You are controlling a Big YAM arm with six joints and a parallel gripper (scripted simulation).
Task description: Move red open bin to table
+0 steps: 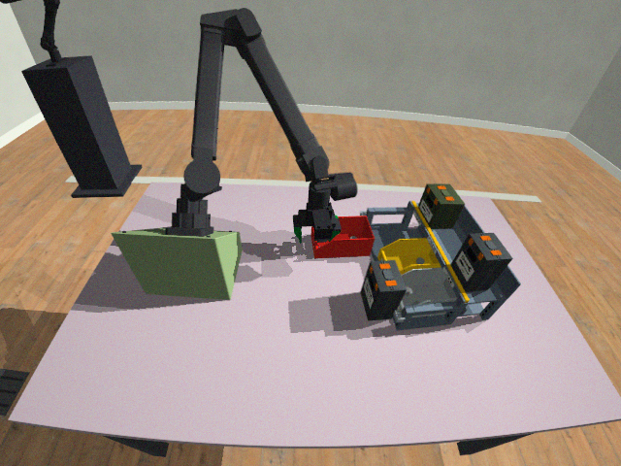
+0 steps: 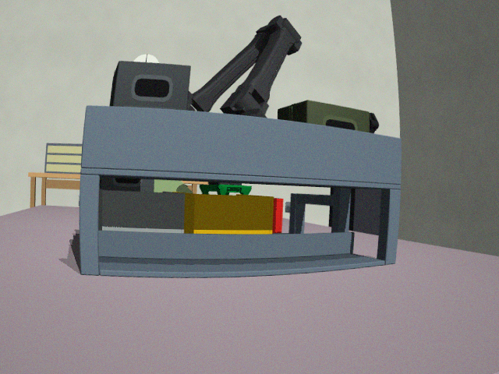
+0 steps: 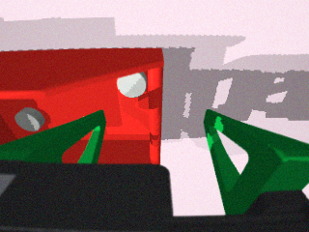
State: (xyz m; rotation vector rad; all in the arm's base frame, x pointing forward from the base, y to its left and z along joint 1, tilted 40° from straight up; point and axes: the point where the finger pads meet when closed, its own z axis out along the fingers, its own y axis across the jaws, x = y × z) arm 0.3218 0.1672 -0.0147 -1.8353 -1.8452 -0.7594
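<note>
The red open bin lies 8 cm ahead of my hand and 1 cm above it. The rest, counted from my hand: grey bin: 28 cm ahead, 21 cm to the right, 1 cm above; yellow bin: 27 cm ahead, 10 cm to the right, 1 cm above.
</note>
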